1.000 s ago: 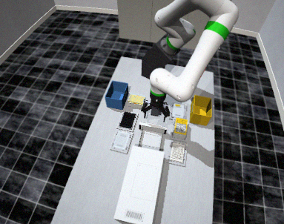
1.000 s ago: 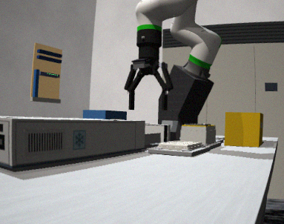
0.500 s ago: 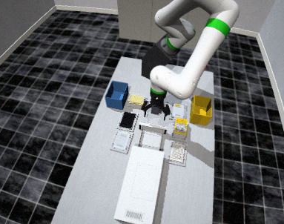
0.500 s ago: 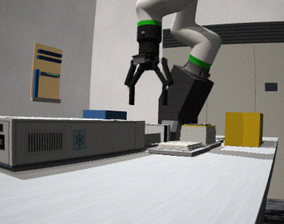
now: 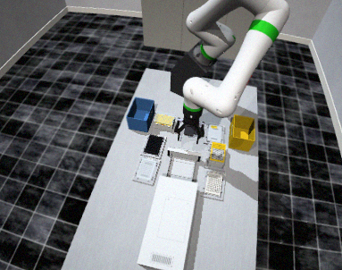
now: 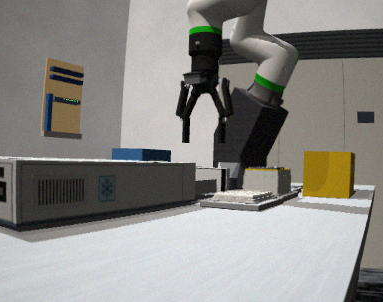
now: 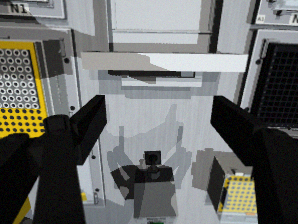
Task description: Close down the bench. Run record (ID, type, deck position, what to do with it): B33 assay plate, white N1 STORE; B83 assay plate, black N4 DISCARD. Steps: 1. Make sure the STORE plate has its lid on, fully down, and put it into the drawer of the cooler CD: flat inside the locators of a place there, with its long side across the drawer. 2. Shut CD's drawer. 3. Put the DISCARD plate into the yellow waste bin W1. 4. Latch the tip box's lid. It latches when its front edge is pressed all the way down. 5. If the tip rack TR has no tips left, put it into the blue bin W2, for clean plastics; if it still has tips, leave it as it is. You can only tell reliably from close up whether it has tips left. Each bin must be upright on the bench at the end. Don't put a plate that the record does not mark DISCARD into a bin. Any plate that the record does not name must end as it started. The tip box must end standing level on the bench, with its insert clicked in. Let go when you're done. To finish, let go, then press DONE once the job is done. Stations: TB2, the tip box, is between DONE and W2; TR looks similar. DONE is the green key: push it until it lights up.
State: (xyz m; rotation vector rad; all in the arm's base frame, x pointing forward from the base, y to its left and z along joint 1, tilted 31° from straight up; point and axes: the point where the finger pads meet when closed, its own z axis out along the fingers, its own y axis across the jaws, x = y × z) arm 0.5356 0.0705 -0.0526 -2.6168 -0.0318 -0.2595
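The clear plate lid is 180 mm behind my hand, 150 mm to the left of it and 140 mm below it. Round my hand: black assay plate (200 mm to the right, 140 mm below, 10 mm ahead); yellow-topped tip holder (180 mm to the left, 100 mm below, 20 mm behind); cooler drawer (160 mm ahead, 120 mm below).
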